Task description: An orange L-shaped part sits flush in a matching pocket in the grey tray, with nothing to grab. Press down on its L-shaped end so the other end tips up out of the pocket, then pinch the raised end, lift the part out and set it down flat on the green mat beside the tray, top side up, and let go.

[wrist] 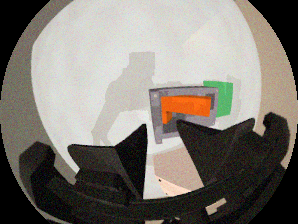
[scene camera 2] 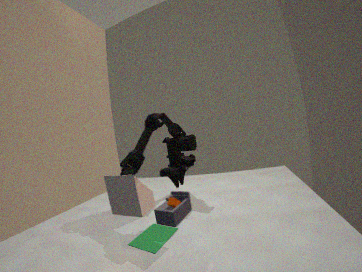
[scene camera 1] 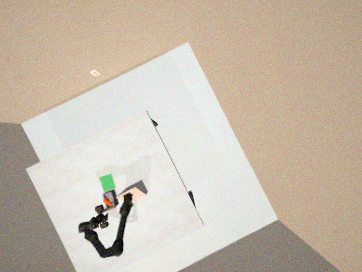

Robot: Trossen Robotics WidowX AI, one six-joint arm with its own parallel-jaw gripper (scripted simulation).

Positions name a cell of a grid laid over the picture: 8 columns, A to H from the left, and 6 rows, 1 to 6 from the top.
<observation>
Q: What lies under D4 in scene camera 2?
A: My gripper.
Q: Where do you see a green mat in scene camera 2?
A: D6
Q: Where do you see an orange L-shaped part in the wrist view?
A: F3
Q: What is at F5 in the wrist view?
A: My gripper.
</observation>
